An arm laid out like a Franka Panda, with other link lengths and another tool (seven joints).
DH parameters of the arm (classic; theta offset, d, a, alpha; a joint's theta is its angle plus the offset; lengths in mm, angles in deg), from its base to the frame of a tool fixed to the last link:
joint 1: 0 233.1 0 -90
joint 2: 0 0 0 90
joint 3: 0 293.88 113.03 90
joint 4: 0 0 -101.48 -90
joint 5: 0 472.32 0 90
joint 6: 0 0 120.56 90
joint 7: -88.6 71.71 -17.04 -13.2
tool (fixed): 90 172.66 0 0
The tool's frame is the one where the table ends.
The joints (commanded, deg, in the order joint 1, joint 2, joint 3, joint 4, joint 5, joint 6, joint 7), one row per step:
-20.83, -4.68, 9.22, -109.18, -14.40, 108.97, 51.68
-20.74, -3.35, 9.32, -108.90, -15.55, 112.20, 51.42
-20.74, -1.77, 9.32, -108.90, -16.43, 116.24, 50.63
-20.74, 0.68, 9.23, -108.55, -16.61, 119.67, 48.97
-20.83, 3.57, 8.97, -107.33, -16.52, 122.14, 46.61
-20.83, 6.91, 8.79, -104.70, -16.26, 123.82, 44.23
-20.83, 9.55, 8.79, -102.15, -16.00, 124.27, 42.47
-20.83, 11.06, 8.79, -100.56, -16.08, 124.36, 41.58
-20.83, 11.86, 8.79, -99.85, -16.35, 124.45, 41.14
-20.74, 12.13, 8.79, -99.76, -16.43, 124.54, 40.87
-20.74, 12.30, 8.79, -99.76, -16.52, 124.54, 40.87
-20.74, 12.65, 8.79, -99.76, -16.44, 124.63, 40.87
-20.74, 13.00, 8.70, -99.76, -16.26, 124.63, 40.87
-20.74, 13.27, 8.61, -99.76, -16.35, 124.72, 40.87
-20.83, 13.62, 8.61, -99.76, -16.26, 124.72, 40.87
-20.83, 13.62, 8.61, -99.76, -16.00, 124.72, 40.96
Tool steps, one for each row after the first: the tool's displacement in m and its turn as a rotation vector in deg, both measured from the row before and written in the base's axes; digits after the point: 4 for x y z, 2 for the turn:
0.0164, -0.0011, -0.0040, -1.10, -1.82, 1.58
0.0179, -0.0016, -0.0086, -0.80, -1.99, 2.10
0.0174, -0.0010, -0.0189, 0.06, -0.83, 2.48
0.0164, -0.0047, -0.0184, 0.26, -0.23, 2.50
0.0199, -0.0040, -0.0115, 0.30, -0.48, 2.37
0.0146, -0.0021, -0.0070, 0.28, -0.06, 1.63
0.0081, -0.0020, -0.0030, -0.05, 0.01, 0.85
0.0038, -0.0013, -0.0028, -0.20, 0.13, 0.52
0.0013, 0.0011, -0.0025, -0.06, 0.16, 0.39
0.0000, -0.0002, -0.0024, -0.02, 0.18, 0.03
0.0003, 0.0002, -0.0050, 0.19, 0.23, -0.01
-0.0005, -0.0009, -0.0054, 0.27, 0.30, -0.16
-0.0001, -0.0013, -0.0036, -0.01, 0.19, -0.03
-0.0005, -0.0010, -0.0052, 0.21, 0.31, -0.13
-0.0001, 0.0005, -0.0003, 0.25, -0.07, -0.19

